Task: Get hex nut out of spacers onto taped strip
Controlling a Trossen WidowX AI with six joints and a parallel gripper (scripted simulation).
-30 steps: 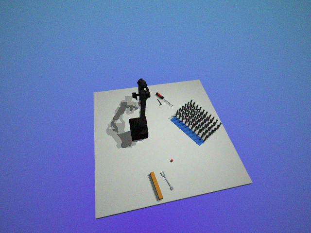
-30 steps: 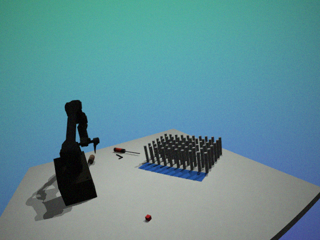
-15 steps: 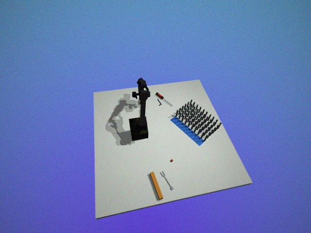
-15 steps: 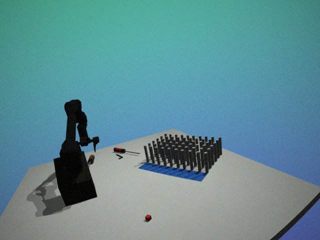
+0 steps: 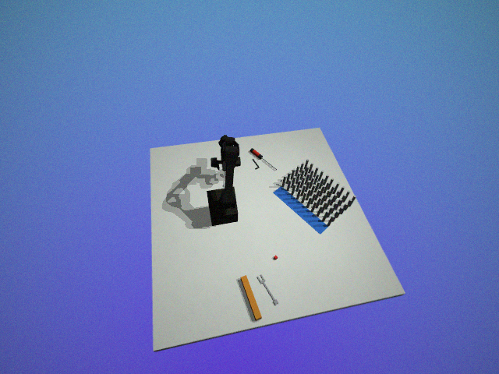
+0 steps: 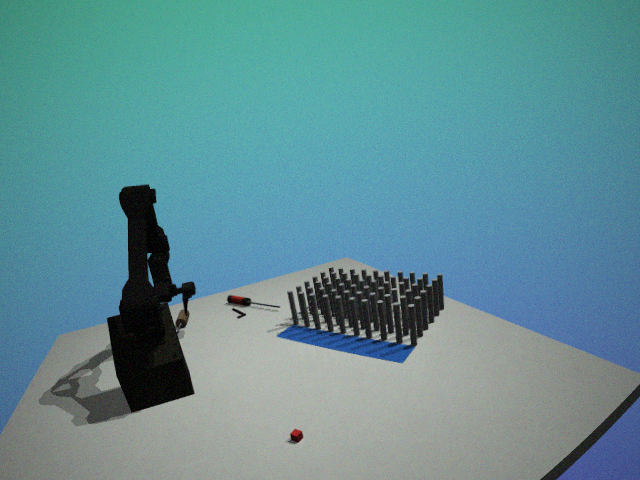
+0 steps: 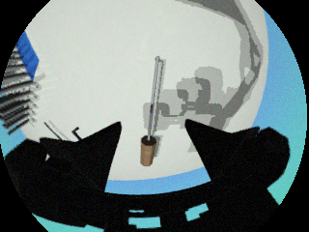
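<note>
The grey rod tool is 6 cm below my gripper tip and 2 cm to the left of it. Round my gripper tip: grey wrench (78 cm to the right, 13 cm ahead, 7 cm below); then blue taped strip (43 cm ahead, 32 cm to the right, 7 cm below); then small red cube (62 cm to the right, 21 cm ahead, 6 cm below).
</note>
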